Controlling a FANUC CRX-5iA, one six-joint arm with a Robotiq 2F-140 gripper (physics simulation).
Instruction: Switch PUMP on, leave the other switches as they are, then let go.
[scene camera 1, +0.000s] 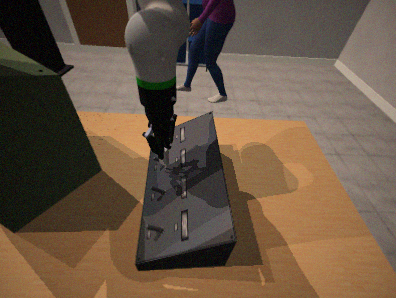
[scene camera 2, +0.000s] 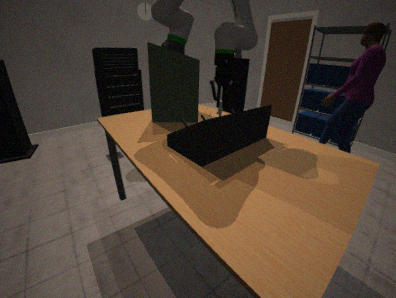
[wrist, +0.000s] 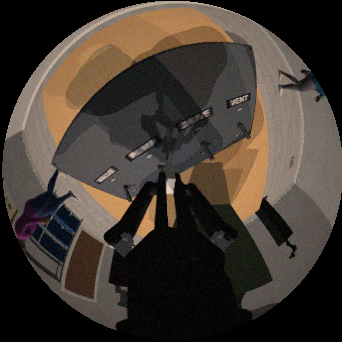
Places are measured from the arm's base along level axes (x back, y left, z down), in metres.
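Pixels of known places: gripper, fingertip midpoint: (scene camera 1: 164, 163) (scene camera 2: 219, 114) (wrist: 167, 166); arm's base, link origin: (scene camera 2: 173, 51).
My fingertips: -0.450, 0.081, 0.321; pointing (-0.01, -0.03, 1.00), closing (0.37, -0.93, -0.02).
Observation:
For each thing: its top centre in the pictures, then the offset to it from my fingertips, as dx, dy, dz. "spot": a spot on its surface instead. Level surfaces: height alone.
- PUMP label plate, surface spot: (wrist: 142, 149) (scene camera 1: 182, 157) spot: -0.055, +0.038, -0.002
- VENT lever, top centre: (scene camera 1: 153, 225) (wrist: 249, 132) -0.033, -0.215, -0.006
- VALVE lever, top centre: (wrist: 125, 198) +0.051, +0.135, -0.006
- table, surface height: dz +0.126
A dark sloped switch panel (scene camera 1: 214, 220) (scene camera 2: 220, 139) (wrist: 95, 150) stands on the table. The PUMP label plate (scene camera 1: 183, 156) (wrist: 142, 149) is second from the far end in scene camera 1; its text is blurred. My gripper (scene camera 1: 162, 155) (scene camera 2: 220, 107) (wrist: 167, 166) is shut with nothing between its fingers. Its tips are low at the PUMP switch, which they largely hide; its lever position and any contact cannot be told. The VENT lever (scene camera 1: 155, 231) (wrist: 244, 131), the lever beside it (scene camera 1: 158, 193) (wrist: 206, 150) and the VALVE lever (wrist: 128, 192) stick out from the panel.
A dark green box-like block (scene camera 1: 45, 150) (scene camera 2: 175, 90) stands on the table (scene camera 1: 300, 200) (scene camera 2: 300, 220) beside the panel. A second arm (scene camera 2: 172, 20) shows behind it. A person in a purple top (scene camera 1: 216, 35) (scene camera 2: 362, 75) (wrist: 31, 220) stands beyond the table.

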